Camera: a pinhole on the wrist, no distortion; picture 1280 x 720 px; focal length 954.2 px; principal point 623.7 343.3 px. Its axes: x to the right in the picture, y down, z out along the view. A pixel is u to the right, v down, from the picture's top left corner.
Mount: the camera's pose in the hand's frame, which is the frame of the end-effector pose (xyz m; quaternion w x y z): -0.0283 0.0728 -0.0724 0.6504 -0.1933 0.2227 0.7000
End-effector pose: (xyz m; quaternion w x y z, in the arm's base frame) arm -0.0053 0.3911 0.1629 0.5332 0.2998 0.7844 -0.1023
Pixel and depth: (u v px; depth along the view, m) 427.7 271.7 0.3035
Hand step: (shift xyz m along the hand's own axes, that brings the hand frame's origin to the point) 0.0051 0.1936 0.2119
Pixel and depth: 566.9 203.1 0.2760
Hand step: 0.0187 0.2169 0.1624
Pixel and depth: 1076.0 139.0 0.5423
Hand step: 0.0774 0.5965 0.2245
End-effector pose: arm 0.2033 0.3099 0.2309 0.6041 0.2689 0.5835 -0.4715
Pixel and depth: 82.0 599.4 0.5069
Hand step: -0.1314 0.1136 0.5158
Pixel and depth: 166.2 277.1 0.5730
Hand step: 0.0440 0.1712 0.5525
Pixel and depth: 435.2 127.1 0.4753
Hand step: 0.0955 0.2690 0.3663
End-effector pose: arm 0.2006 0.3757 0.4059 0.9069 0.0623 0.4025 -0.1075
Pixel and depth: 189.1 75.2 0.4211
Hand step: 0.1128 0.1583 0.3758
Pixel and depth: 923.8 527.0 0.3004
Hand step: -0.0877 0.3167 0.1263
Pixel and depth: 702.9 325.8 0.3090
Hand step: -0.0188 0.2683 0.1681
